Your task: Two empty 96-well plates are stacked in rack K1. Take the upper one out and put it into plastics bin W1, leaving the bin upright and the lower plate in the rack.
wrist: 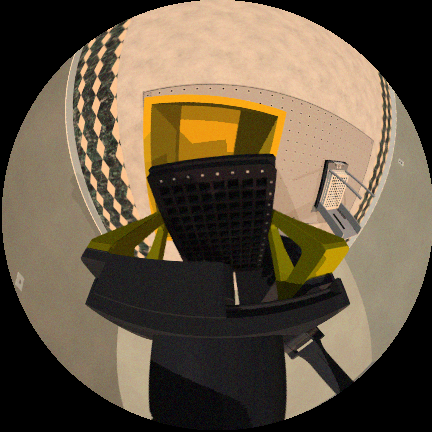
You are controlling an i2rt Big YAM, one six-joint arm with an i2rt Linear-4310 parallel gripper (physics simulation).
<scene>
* my gripper: 217,214
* black 96-well plate: 216,209
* plastics bin W1: 176,127
</scene>
